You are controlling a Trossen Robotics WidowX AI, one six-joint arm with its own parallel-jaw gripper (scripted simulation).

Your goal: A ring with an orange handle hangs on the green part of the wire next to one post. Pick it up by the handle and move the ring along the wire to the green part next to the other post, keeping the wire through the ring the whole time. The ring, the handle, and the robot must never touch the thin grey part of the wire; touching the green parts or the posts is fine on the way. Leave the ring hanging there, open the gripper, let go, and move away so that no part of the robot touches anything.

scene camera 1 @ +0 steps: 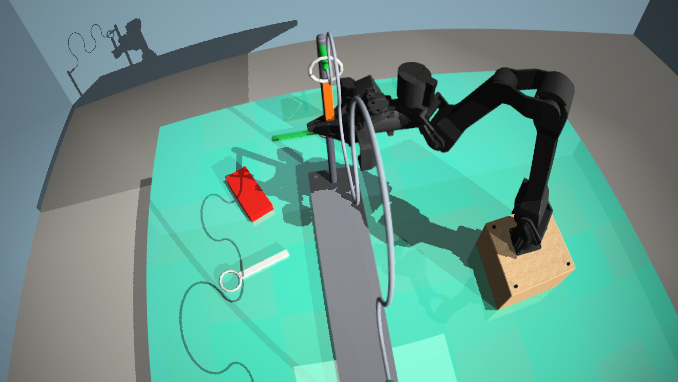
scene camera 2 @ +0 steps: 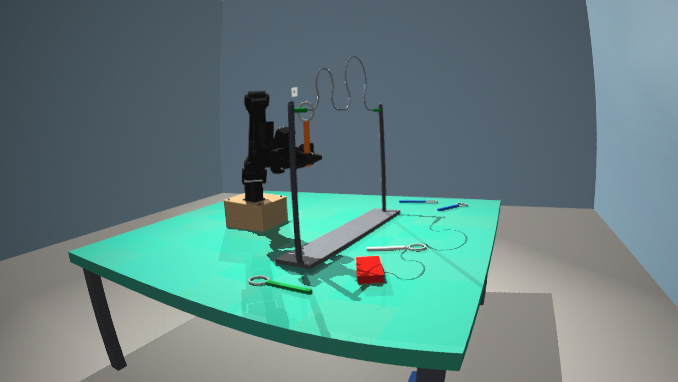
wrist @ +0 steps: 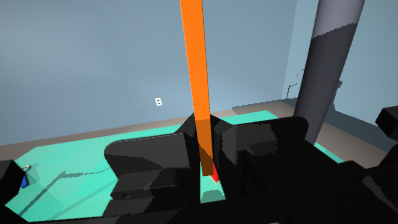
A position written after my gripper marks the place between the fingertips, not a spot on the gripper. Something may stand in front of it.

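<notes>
You'd find my gripper here [scene camera 1: 307,127], and again in scene camera 2 [scene camera 2: 321,157], and in the wrist view too [wrist: 199,116]. There's a red block as well [scene camera 1: 246,189], and scene camera 2 shows that block too [scene camera 2: 368,268].
</notes>
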